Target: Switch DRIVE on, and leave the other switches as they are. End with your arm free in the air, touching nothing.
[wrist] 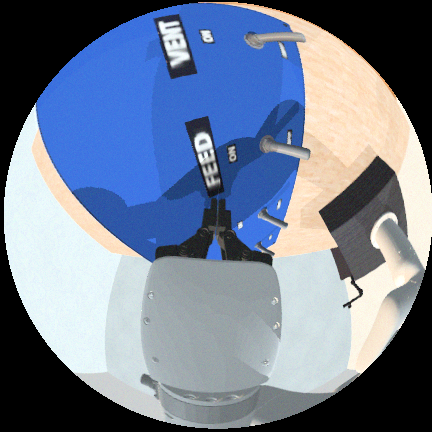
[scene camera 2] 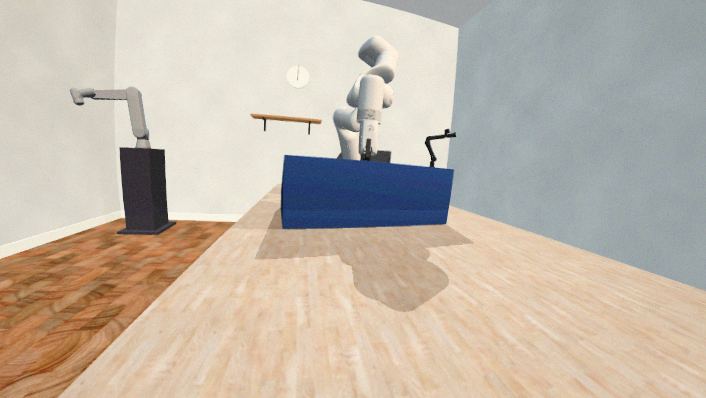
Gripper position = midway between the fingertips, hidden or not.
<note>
In view: my gripper [wrist: 216,206] and a blue switch panel [scene camera 2: 316,192].
The blue switch panel also shows in the wrist view [wrist: 144,136].
</note>
